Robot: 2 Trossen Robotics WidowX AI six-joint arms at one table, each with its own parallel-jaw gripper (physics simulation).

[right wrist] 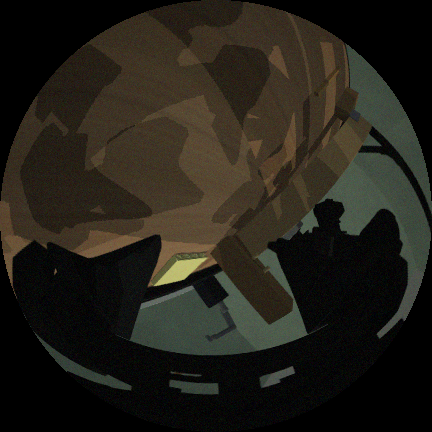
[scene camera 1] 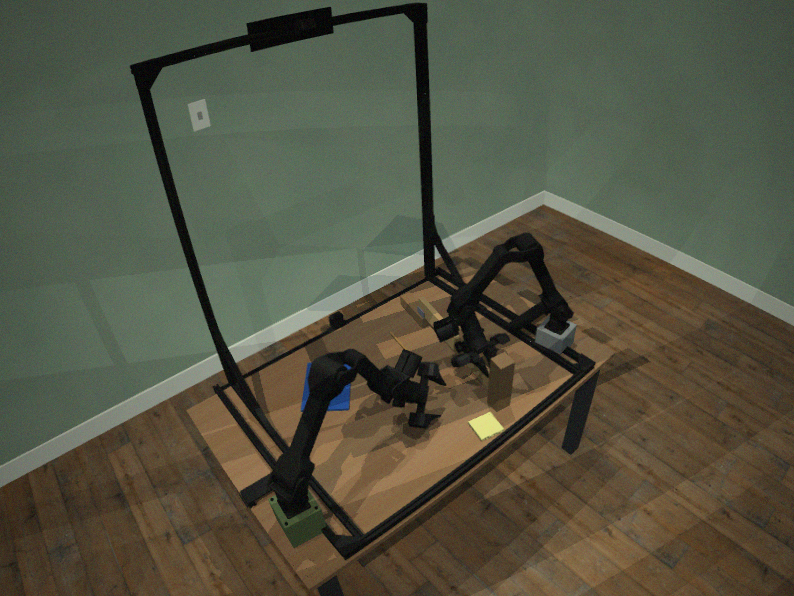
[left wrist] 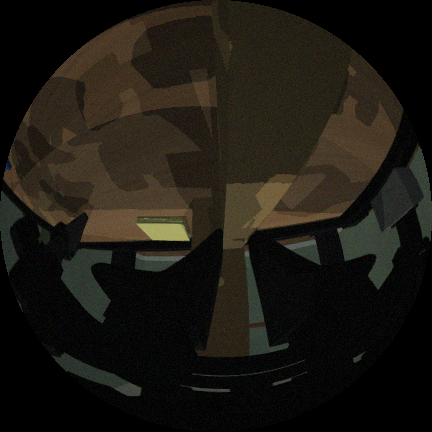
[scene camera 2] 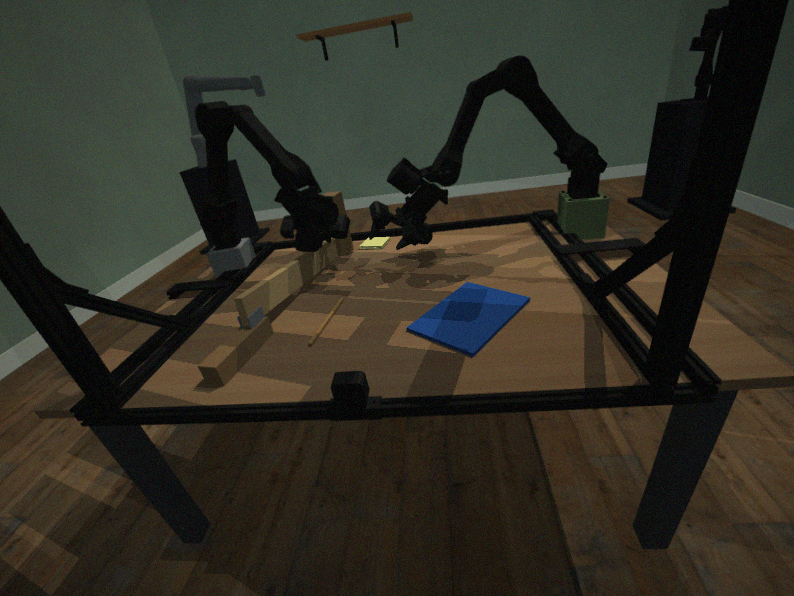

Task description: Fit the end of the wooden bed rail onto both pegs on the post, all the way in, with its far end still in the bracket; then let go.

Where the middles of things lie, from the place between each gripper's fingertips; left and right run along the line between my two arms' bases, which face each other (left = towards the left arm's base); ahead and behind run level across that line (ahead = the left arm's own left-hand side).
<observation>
The upright wooden post (scene camera 1: 501,373) lies 60 mm ahead of my left hand, 30 mm above it and 20 mm to the right of it. Also, from my left hand: blue mat (scene camera 2: 466,320) 370 mm to the right, 360 mm behind, 60 mm below; wooden bed rail (scene camera 2: 268,293) 180 mm behind, 30 mm to the left, 10 mm below; yellow pad (left wrist: 157,228) 120 mm to the right, 100 mm ahead, 50 mm below.
My right gripper is now 13 cm short of the yellow pad, 5 cm to the right of it and 4 cm above it. Round my right hand: blue mat (32 cm behind, 20 cm to the right, 4 cm below); upright wooden post (14 cm to the left, 9 cm ahead, 4 cm above); wooden bed rail (20 cm to the left, 15 cm behind).
</observation>
